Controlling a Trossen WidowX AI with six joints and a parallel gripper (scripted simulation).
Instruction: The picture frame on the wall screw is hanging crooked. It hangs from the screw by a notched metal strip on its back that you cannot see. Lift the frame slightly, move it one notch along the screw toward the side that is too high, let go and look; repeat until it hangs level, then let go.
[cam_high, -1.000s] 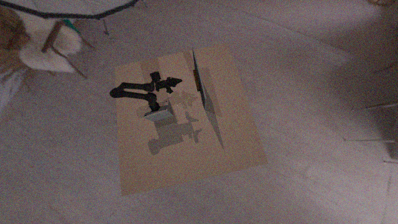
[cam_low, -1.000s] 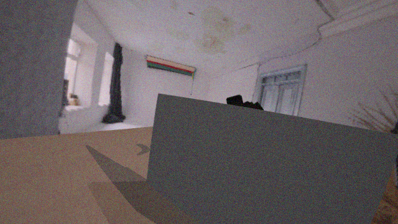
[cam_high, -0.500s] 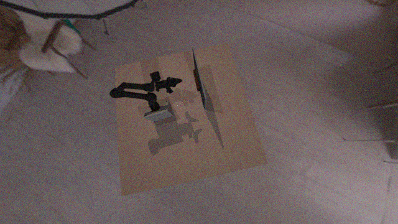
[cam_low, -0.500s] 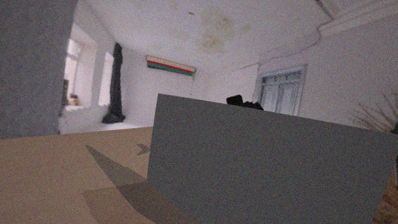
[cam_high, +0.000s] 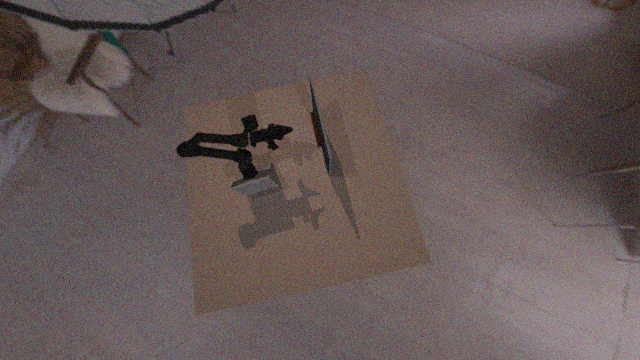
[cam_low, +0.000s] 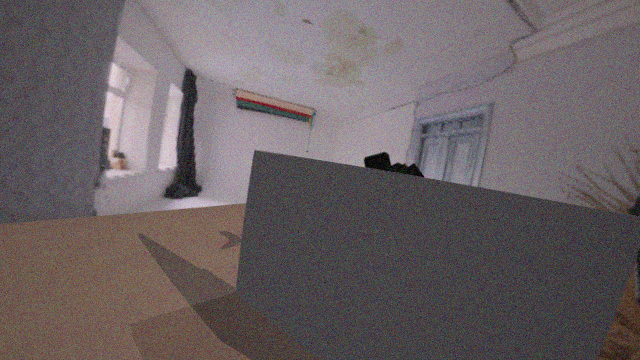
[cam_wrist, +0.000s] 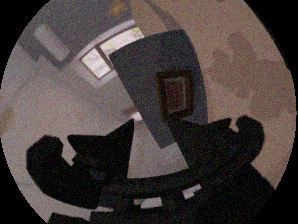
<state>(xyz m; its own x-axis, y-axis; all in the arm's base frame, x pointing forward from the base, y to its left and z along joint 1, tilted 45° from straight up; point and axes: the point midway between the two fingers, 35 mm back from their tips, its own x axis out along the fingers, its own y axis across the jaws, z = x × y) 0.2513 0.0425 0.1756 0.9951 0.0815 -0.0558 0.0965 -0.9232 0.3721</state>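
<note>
Right now the picture frame is 13 cm ahead of my gripper tip, 3 cm to the left of it and 11 cm below it. The rest, counted from my gripper tip: wall panel: 14 cm ahead, 3 cm to the left, 11 cm below.
</note>
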